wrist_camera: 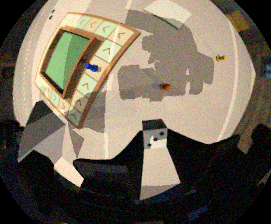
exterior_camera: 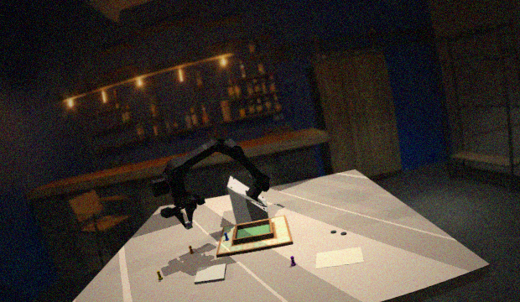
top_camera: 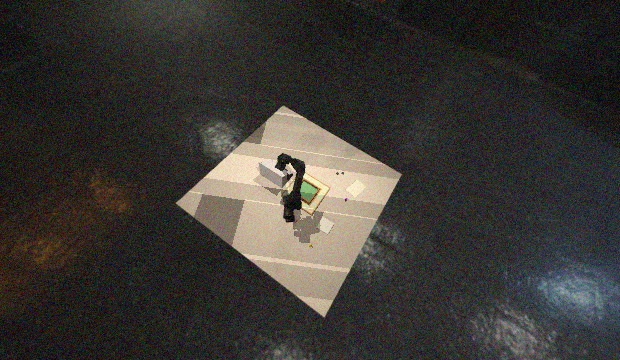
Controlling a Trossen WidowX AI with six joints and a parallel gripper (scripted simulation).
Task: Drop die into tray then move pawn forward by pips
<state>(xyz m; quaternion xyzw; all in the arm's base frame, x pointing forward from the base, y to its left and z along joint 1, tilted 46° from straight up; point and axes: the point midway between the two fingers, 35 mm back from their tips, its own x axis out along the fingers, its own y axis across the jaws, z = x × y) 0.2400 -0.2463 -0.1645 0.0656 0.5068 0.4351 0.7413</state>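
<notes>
Now: gripper tip 3 cm short of the blue pawn, 14 cm to the right of it and 7 cm above it. The rest, counted from my gripper tip: yellow pawn (24 cm ahead, 11 cm to the right, 8 cm below); die (right at my gripper tip); green dice tray (2 cm ahead, 26 cm to the left, 9 cm below).
</notes>
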